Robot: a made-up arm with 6 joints.
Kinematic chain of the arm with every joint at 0, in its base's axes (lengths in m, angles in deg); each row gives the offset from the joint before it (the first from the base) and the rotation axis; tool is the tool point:
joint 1: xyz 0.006 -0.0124 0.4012 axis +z
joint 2: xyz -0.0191 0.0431 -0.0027 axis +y
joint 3: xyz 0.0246 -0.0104 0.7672 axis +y
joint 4: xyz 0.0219 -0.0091 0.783 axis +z
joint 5: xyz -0.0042 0.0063 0 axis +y
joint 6: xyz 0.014 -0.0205 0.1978 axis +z
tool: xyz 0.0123 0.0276 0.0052
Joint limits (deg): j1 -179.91..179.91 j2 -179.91..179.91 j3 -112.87..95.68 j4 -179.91..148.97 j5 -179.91..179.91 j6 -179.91..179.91
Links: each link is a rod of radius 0.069 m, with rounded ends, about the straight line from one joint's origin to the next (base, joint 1, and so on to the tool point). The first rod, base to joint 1, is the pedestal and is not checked.
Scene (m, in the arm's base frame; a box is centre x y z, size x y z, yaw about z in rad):
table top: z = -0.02
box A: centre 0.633 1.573 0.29 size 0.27 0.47 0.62 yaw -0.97
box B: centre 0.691 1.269 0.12 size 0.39 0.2 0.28 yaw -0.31
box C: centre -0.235 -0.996 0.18 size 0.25 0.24 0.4 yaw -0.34
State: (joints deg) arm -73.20 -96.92 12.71 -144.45 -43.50 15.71
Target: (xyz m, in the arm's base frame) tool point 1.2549 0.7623 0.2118
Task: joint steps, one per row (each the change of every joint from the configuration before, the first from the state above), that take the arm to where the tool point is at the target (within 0.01 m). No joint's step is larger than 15 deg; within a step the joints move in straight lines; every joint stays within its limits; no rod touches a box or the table.
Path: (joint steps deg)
1: -14.80 13.19 -11.73 7.24 -8.30 -3.91
2: -14.79 13.18 -11.73 7.24 -8.30 -3.91
3: -14.80 13.19 -11.73 7.24 -8.30 -3.90
4: -14.79 13.18 -11.73 7.24 -8.30 -3.91
5: -14.80 13.19 -11.73 7.24 -8.30 -3.91
6: 2.12 -14.18 -3.88 -4.62 0.01 8.58
7: 2.13 -14.19 -3.88 -4.62 0.01 8.58
8: 2.12 -14.18 -3.88 -4.62 0.01 8.59

